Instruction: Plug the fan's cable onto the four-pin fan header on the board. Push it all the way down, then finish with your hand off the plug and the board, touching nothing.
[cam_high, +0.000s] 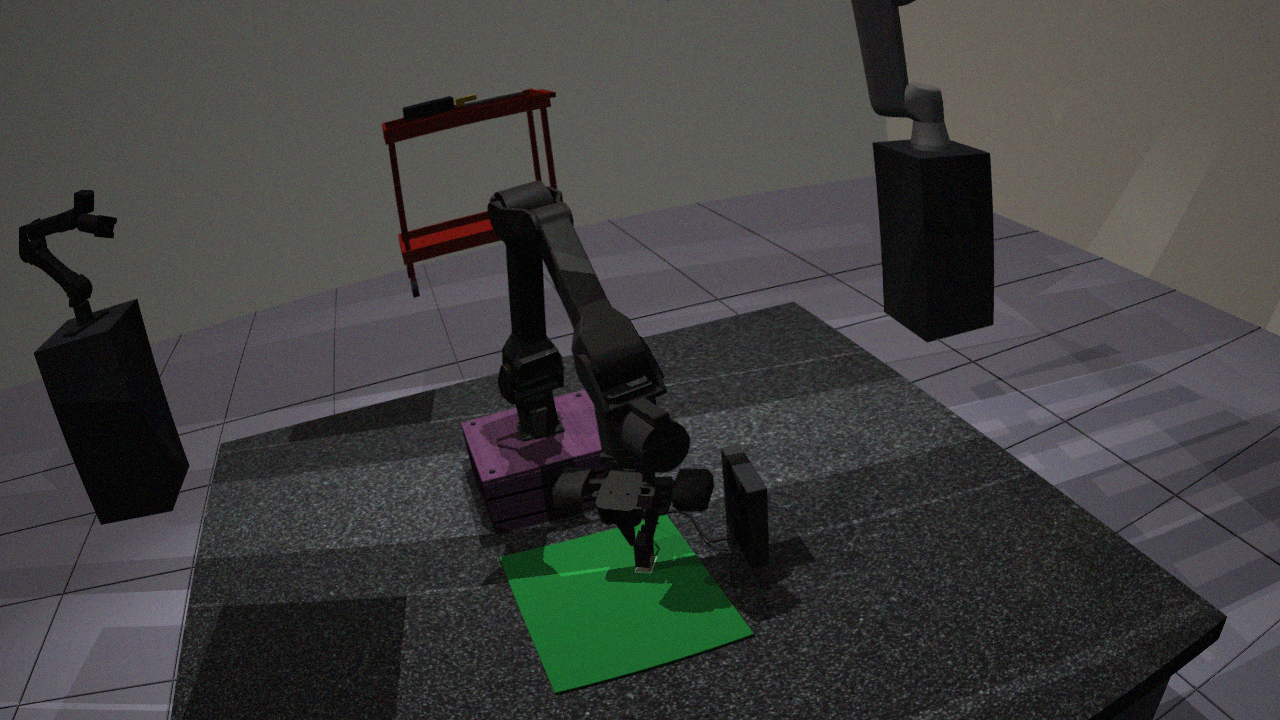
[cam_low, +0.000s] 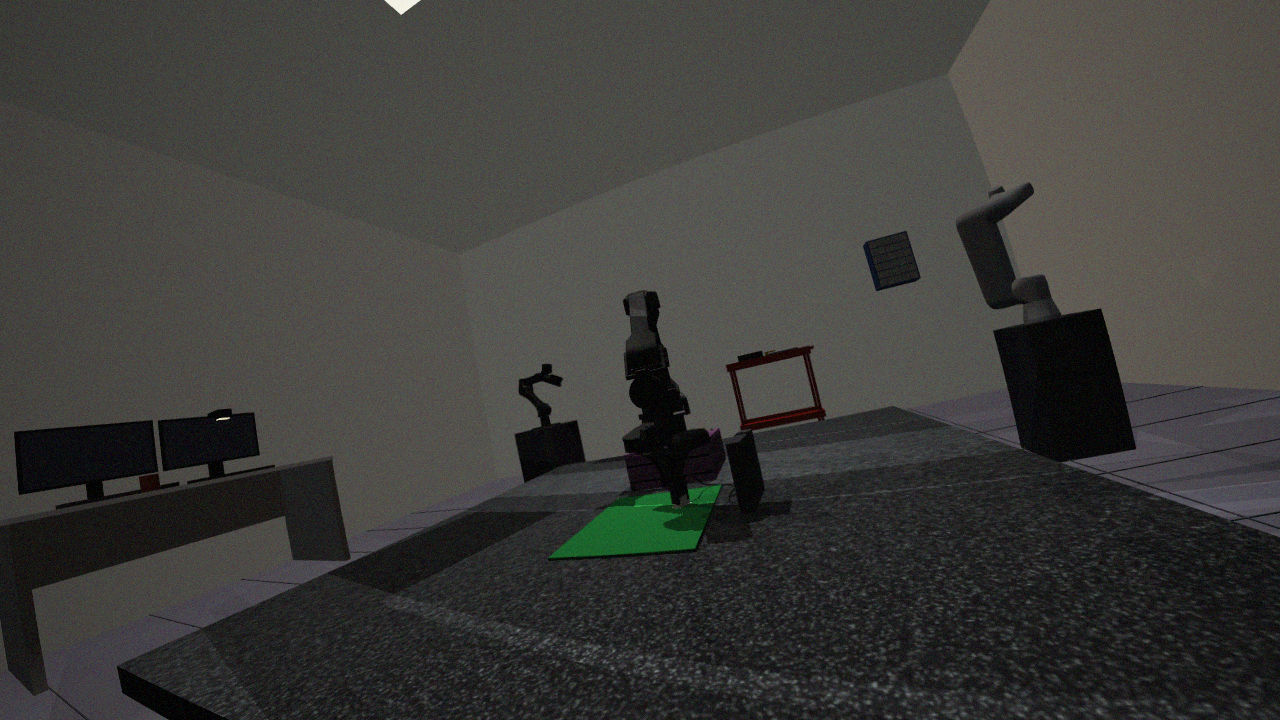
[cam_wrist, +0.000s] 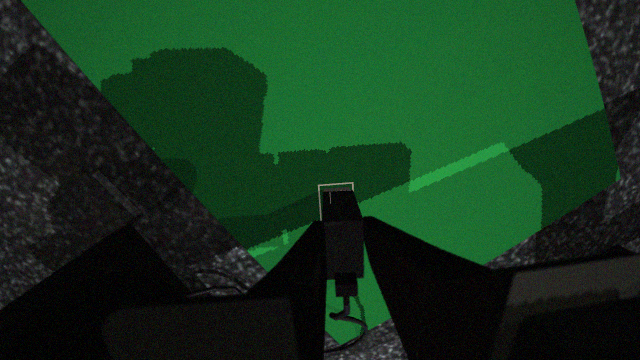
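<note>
Right now the dark fan plug is 20 mm below my gripper tip and 10 mm behind it. The rest, counted from my gripper tip: white four-pin header: 50 mm below, 10 mm behind; then black fan: 130 mm to the left, 10 mm behind, 10 mm above; then green board: 60 mm below, 50 mm to the right, 40 mm ahead.
</note>
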